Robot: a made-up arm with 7 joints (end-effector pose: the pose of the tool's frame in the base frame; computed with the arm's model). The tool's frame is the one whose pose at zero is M.
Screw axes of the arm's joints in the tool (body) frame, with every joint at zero. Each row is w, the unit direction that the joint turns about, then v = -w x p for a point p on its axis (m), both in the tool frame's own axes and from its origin. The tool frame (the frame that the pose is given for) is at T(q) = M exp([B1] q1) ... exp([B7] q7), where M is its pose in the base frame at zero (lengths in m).
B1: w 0 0 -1 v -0.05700 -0.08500 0.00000
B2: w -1 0 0 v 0.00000 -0.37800 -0.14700
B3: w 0 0 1 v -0.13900 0.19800 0.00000
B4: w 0 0 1 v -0.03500 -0.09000 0.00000
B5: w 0 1 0 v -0.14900 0.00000 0.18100
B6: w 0 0 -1 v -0.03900 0.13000 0.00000
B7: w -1 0 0 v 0.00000 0.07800 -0.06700
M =
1 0 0 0.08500
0 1 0 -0.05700
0 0 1 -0.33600
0 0 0 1
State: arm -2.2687 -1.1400 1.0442 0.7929 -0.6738 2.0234 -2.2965
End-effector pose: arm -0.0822 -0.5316 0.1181 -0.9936 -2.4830 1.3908
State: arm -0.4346 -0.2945 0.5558 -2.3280 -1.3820 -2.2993 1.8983
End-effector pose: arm 0.1303 -0.2658 -0.2095 -2.7688 -0.7629 1.1125
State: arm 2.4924 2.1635 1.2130 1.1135 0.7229 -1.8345 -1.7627
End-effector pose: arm -0.3496 0.7581 -0.0161 -1.2983 -0.4220 -0.5245
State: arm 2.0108 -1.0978 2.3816 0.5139 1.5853 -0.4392 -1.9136
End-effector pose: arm 0.1509 0.2147 0.2137 0.7671 0.7673 -0.5727
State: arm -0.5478 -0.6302 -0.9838 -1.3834 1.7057 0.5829 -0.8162
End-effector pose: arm 0.3400 -0.2338 -0.0720 -1.0180 -1.5163 2.2021
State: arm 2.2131 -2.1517 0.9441 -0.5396 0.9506 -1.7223 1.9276
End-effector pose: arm 0.1290 0.0918 0.4467 -1.7778 -1.9384 -1.0573
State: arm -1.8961 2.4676 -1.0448 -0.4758 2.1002 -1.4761 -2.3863
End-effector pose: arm 0.3150 0.1454 0.2278 1.3994 1.7044 1.0768
